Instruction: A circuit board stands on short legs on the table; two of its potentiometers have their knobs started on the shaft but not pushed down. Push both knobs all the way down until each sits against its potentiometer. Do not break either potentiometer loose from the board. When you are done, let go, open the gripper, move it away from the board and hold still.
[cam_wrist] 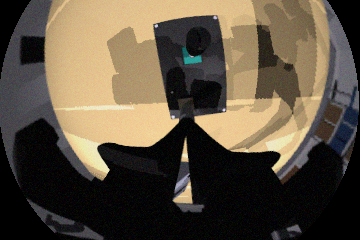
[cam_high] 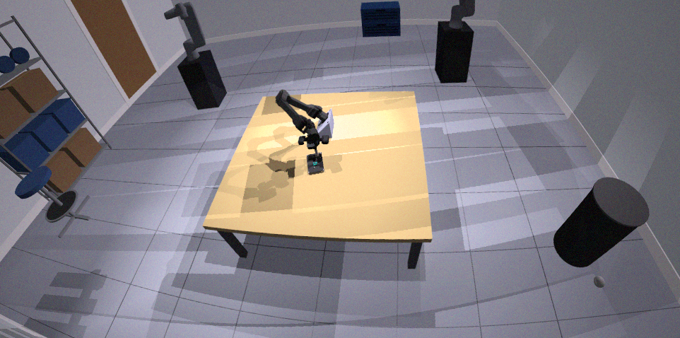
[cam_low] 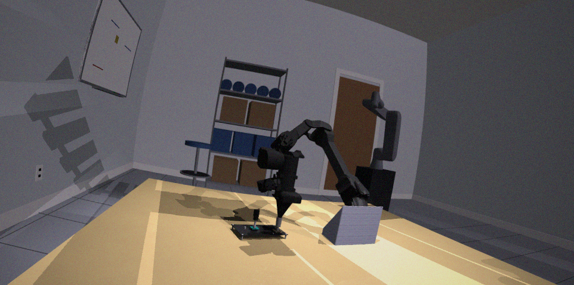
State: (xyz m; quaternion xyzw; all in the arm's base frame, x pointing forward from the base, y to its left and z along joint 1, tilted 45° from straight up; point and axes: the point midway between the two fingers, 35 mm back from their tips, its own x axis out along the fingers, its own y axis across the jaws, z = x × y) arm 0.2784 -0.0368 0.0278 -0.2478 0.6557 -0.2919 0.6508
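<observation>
The grey knob lies 1 cm below my gripper tip. Also, from my gripper tip: black knob 8 cm ahead, 1 cm to the right.
</observation>
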